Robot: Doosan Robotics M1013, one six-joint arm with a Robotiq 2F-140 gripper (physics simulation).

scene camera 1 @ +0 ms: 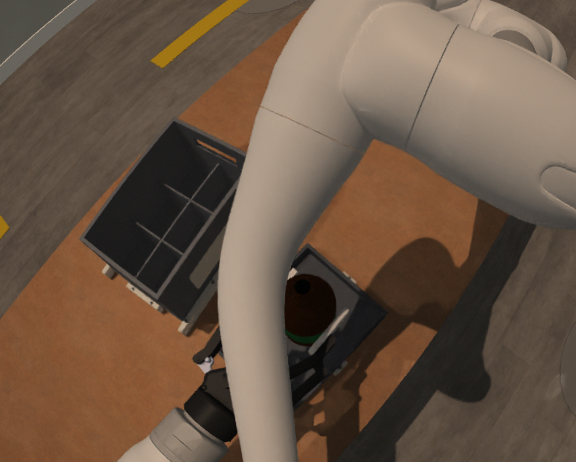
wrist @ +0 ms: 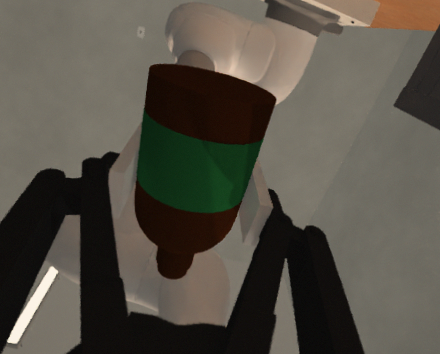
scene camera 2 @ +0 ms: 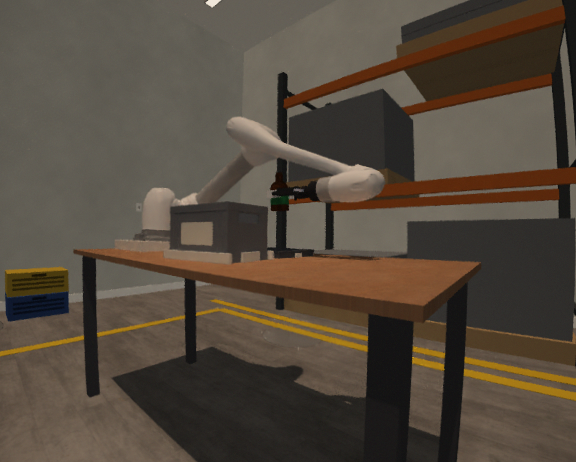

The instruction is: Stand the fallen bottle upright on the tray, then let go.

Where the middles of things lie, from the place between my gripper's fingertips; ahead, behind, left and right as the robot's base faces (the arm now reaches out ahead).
Now: the brown bottle (scene camera 1: 310, 303) 3 cm ahead of my hand and 1 cm above it.
